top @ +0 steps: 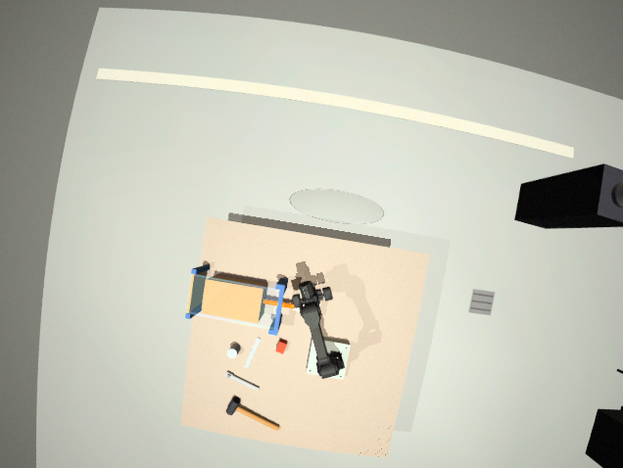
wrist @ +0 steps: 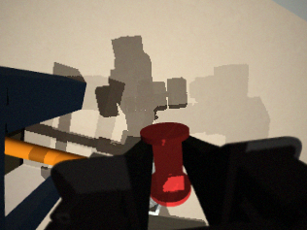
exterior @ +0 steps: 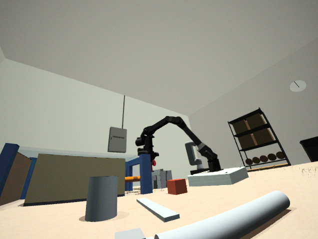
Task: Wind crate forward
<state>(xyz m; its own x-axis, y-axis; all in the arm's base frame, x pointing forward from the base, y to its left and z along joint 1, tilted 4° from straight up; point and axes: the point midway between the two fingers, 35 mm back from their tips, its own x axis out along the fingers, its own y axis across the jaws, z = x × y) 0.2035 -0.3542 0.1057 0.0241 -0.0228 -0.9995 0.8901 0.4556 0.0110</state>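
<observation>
The winch crank handle lies 5 cm to the left of my gripper tip, 3 cm below it and 1 cm behind it. Also, from my gripper tip: winch (10 cm to the left, 10 cm below, 3 cm behind); then blue frame (15 cm ahead, 12 cm to the left, 2 cm below); then red knob (1 cm to the left, 1 cm behind).
</observation>
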